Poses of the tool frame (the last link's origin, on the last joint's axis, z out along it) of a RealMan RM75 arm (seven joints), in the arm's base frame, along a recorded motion.
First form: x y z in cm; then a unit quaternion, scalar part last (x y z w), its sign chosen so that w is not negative.
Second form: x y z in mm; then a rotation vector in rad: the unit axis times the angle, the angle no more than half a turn. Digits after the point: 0 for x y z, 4 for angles.
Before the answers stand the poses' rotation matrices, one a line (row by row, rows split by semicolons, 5 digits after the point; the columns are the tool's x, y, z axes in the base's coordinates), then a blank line. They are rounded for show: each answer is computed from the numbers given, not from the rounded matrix.
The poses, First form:
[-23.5 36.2 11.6 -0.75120 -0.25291 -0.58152 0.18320]
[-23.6 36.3 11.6 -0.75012 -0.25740 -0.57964 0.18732]
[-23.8 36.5 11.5 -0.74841 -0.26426 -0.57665 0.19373]
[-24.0 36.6 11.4 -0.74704 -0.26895 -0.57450 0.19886]
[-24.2 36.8 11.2 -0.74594 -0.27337 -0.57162 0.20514]
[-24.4 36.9 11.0 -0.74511 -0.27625 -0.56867 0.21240]
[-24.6 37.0 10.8 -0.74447 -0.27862 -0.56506 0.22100]
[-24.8 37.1 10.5 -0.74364 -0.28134 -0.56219 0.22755]
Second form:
0.19574 0.59305 0.78102; 0.16690 -0.80495 0.56939; 0.96635 0.01890 -0.25654
0.19553 0.60331 0.77316; 0.16900 -0.79731 0.57942; 0.96603 0.01737 -0.25786
0.19529 0.61897 0.76075; 0.17212 -0.78527 0.59475; 0.96552 0.01479 -0.25989
0.19523 0.63032 0.75138; 0.17334 -0.77624 0.60614; 0.96532 0.01191 -0.26081
0.19703 0.64237 0.74064; 0.17331 -0.76637 0.61858; 0.96496 0.00648 -0.26233
0.20060 0.65324 0.73009; 0.17010 -0.75714 0.63071; 0.96479 -0.00233 -0.26300
0.20615 0.66461 0.71819; 0.16509 -0.74706 0.64393; 0.96449 -0.01418 -0.26373
0.20957 0.67429 0.70810; 0.16258 -0.73813 0.65477; 0.96418 -0.02210 -0.26432

[-235 362 116 -2.1190 -0.7134 -1.6404]
[-236 363 116 -2.1112 -0.7245 -1.6314]
[-238 365 115 -2.0991 -0.7412 -1.6174]
[-240 366 114 -2.0895 -0.7523 -1.6069]
[-242 368 112 -2.0794 -0.7621 -1.5935]
[-244 369 110 -2.0691 -0.7671 -1.5791]
[-246 370 108 -2.0579 -0.7702 -1.5620]
[-248 371 105 -2.0485 -0.7750 -1.5487]

